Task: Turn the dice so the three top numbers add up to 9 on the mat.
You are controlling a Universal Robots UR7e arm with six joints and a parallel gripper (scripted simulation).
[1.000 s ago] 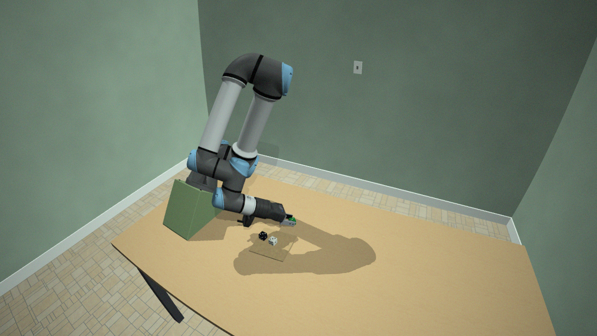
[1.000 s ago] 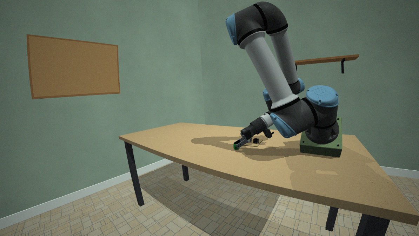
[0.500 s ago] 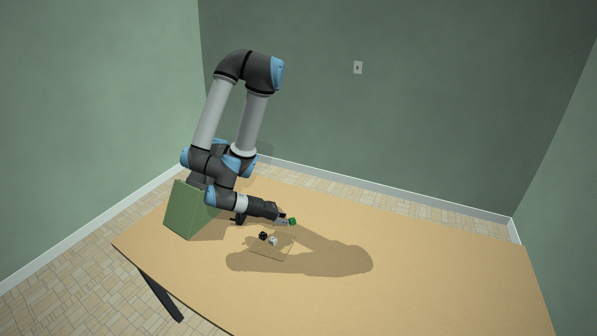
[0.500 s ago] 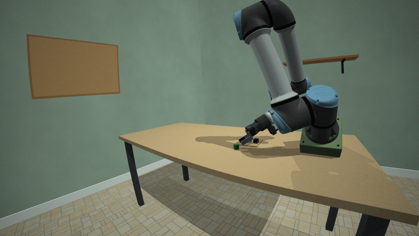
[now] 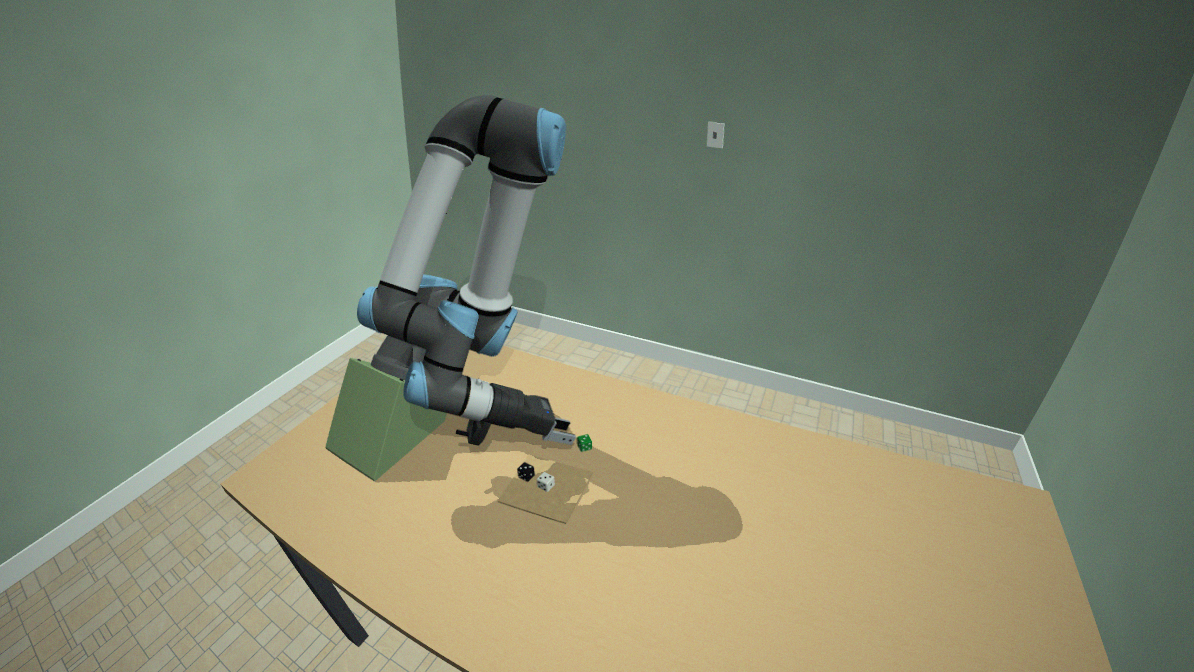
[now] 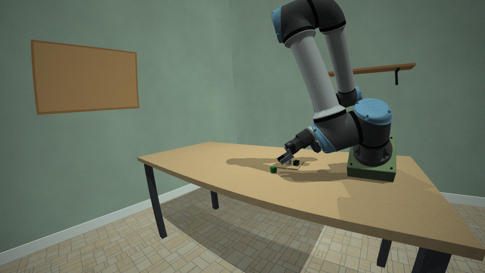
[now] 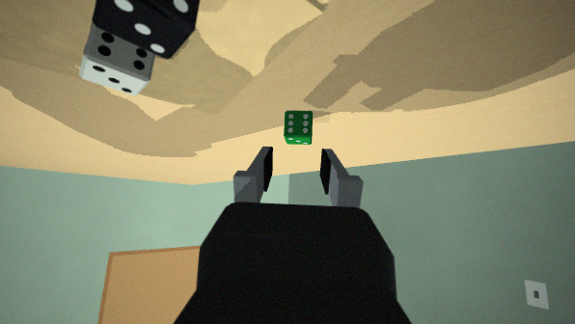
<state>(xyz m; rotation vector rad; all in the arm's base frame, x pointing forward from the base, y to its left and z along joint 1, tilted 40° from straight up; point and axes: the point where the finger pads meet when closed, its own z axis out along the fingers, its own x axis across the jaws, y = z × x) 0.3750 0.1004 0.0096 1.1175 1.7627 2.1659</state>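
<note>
Right now my hand is 3 cm short of the green die, 3 cm to the right of it and 5 cm above it. The rest, counted from my hand: white die 2 cm ahead, 10 cm to the right, 4 cm below; black die 2 cm behind, 10 cm to the right, 4 cm below; tan mat 2 cm ahead, 11 cm to the right, 6 cm below.
</note>
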